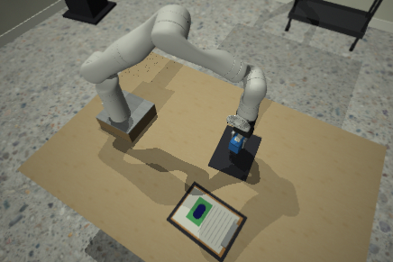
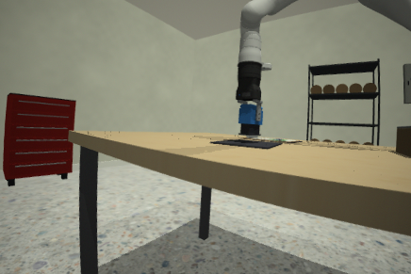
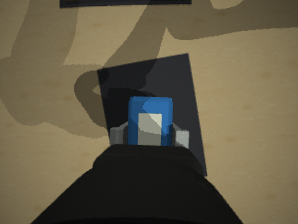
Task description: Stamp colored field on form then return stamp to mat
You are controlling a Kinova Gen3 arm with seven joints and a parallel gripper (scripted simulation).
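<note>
Right now the dark mat is 9 cm below my hand. Also, from my hand: clipboard (32 cm to the right, 9 cm below); blue stamp (2 cm below).
</note>
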